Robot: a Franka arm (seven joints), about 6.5 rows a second.
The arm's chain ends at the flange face. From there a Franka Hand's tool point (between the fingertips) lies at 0.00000 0.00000 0.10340 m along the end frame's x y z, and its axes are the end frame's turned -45 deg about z.
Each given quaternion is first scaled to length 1.
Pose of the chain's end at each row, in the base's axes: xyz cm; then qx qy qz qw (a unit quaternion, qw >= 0):
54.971 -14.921 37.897 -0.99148 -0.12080 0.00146 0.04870
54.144 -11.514 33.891 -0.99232 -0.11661 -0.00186 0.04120
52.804 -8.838 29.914 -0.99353 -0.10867 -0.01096 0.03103
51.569 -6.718 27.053 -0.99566 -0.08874 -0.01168 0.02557
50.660 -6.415 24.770 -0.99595 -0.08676 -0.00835 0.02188
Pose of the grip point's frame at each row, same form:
54.819 -13.926 27.606 -0.86978 -0.49103 -0.01729 0.04555
54.083 -10.664 23.586 -0.87216 -0.48748 -0.01748 0.03735
52.959 -8.176 19.596 -0.87632 -0.48061 -0.02200 0.02447
51.763 -6.170 16.729 -0.88591 -0.46301 -0.02058 0.01915
50.793 -5.949 14.441 -0.88694 -0.46129 -0.01609 0.01702

